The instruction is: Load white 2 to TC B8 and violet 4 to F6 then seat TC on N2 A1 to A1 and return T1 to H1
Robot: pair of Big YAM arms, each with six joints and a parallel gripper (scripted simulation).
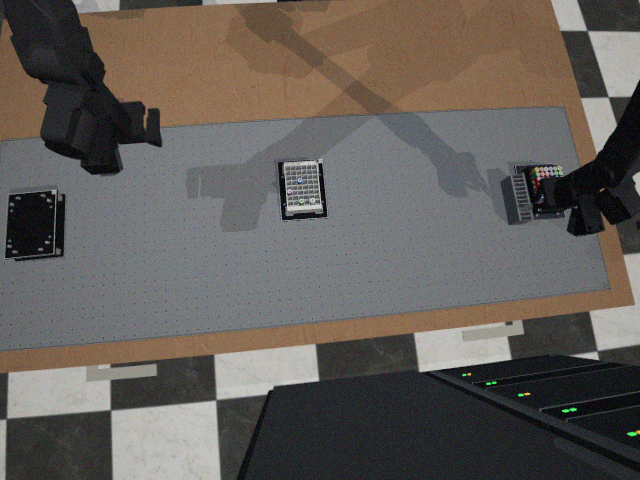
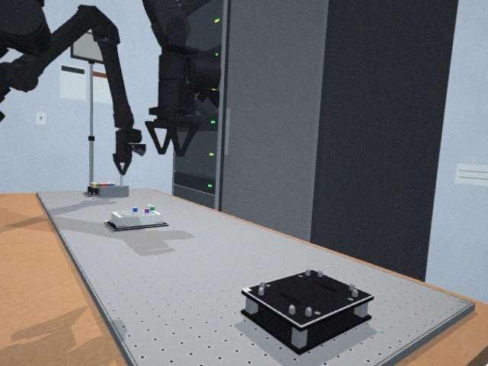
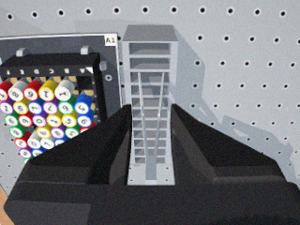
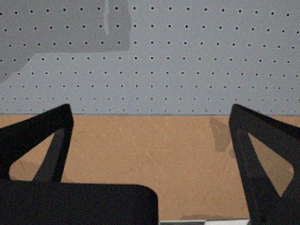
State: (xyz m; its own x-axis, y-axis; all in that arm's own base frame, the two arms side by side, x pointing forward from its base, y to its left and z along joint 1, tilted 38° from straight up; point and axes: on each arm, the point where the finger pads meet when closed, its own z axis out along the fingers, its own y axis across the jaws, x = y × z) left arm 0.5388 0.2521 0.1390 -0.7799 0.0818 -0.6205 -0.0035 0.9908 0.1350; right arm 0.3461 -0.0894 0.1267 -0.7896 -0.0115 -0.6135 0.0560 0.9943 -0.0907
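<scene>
The tube carrier TC is 3 cm ahead of my right hand, 33 cm to the left of it and 22 cm below it. Also, from my right hand: raised nest N2 (9 cm ahead, 34 cm to the right, 20 cm below); grey holder H1 (10 cm ahead, 90 cm to the left, 22 cm below).
</scene>
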